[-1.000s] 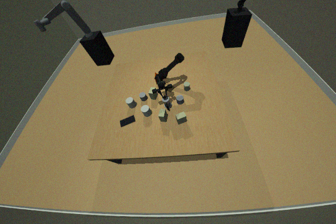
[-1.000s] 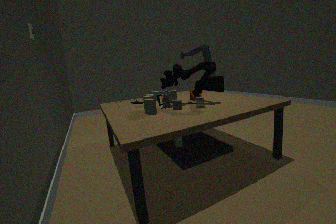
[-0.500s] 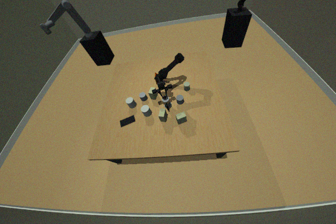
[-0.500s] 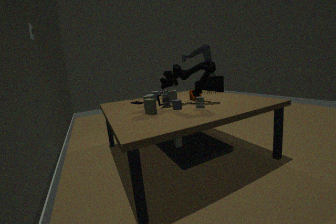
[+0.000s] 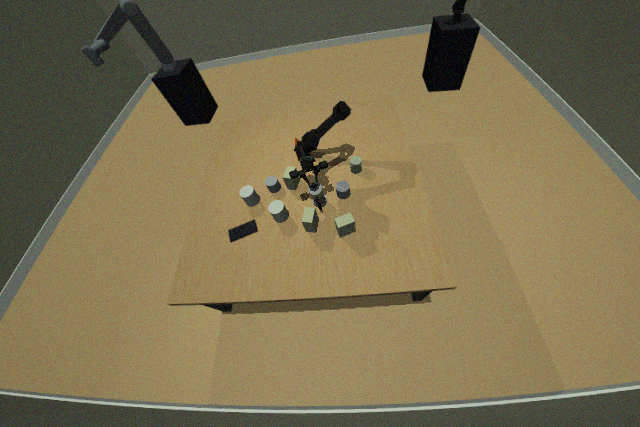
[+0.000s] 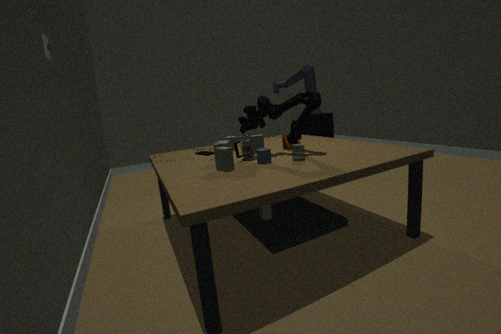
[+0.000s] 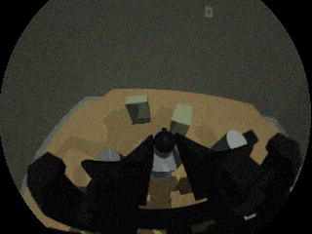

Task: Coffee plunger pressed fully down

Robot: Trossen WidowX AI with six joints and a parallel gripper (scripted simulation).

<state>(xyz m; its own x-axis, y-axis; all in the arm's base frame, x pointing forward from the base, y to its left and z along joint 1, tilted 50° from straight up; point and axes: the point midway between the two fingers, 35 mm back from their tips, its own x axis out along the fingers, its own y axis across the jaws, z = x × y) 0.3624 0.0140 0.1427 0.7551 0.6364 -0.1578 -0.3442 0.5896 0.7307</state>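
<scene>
The coffee press is 8 cm below my gripper tip. The rest, counted from my gripper tip: flat black slab: 15 cm ahead, 40 cm to the right, 16 cm below.
</scene>
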